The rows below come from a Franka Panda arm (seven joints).
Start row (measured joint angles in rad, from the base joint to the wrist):
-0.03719 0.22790 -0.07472 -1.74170 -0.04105 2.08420 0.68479
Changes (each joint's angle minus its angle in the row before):
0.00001 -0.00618 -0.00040 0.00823 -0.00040 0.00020 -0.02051
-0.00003 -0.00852 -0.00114 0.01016 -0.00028 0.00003 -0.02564
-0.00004 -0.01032 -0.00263 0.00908 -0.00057 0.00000 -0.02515
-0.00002 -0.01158 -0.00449 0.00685 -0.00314 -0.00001 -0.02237
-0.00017 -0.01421 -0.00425 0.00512 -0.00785 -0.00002 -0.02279
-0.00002 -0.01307 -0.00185 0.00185 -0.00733 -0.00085 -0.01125
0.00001 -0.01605 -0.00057 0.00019 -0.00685 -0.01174 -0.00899
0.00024 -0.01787 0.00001 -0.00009 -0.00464 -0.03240 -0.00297
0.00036 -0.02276 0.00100 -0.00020 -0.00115 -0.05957 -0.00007
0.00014 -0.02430 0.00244 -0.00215 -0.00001 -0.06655 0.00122
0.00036 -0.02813 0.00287 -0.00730 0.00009 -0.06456 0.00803
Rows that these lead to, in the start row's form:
-0.03718 0.22172 -0.07512 -1.73347 -0.04145 2.08440 0.66428
-0.03721 0.21320 -0.07626 -1.72331 -0.04173 2.08443 0.63864
-0.03725 0.20288 -0.07889 -1.71423 -0.04230 2.08443 0.61349
-0.03727 0.19130 -0.08338 -1.70738 -0.04544 2.08442 0.59112
-0.03744 0.17709 -0.08763 -1.70226 -0.05329 2.08440 0.56833
-0.03746 0.16402 -0.08948 -1.70041 -0.06062 2.08355 0.55708
-0.03745 0.14797 -0.09005 -1.70022 -0.06747 2.07181 0.54809
-0.03721 0.13010 -0.09004 -1.70031 -0.07211 2.03941 0.54512
-0.03685 0.10734 -0.08904 -1.70051 -0.07326 1.97984 0.54505
-0.03671 0.08304 -0.08660 -1.70266 -0.07327 1.91329 0.54627
-0.03635 0.05491 -0.08373 -1.70996 -0.07318 1.84873 0.55430

